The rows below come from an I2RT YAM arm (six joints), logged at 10 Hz.
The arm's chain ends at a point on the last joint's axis. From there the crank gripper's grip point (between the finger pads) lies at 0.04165 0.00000 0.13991 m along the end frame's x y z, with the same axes.
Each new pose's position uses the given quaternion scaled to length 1; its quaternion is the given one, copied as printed.
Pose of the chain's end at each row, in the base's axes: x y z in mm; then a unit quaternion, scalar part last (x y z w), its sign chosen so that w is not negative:
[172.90 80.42 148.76 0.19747 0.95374 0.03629 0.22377]
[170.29 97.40 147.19 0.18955 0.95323 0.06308 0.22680]
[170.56 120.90 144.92 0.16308 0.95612 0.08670 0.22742]
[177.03 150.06 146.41 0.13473 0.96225 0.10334 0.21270]
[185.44 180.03 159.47 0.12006 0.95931 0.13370 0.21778]
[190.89 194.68 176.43 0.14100 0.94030 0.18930 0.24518]
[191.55 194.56 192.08 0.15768 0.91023 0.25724 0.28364]
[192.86 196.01 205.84 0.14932 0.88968 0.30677 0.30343]
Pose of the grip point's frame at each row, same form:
[200.39 94.10 6.05 0.19747 0.95374 0.03629 0.22377]
[199.76 118.44 5.77 0.18955 0.95323 0.06308 0.22680]
[200.23 148.35 4.65 0.16308 0.95612 0.08670 0.22742]
[201.83 182.50 6.26 0.13473 0.96225 0.10334 0.21270]
[211.89 220.62 21.77 0.12006 0.95931 0.13370 0.21778]
[227.88 249.72 46.39 0.14100 0.94030 0.18930 0.24518]
[242.27 265.60 75.07 0.15768 0.91023 0.25724 0.28364]
[249.09 278.52 99.35 0.14932 0.88968 0.30677 0.30343]

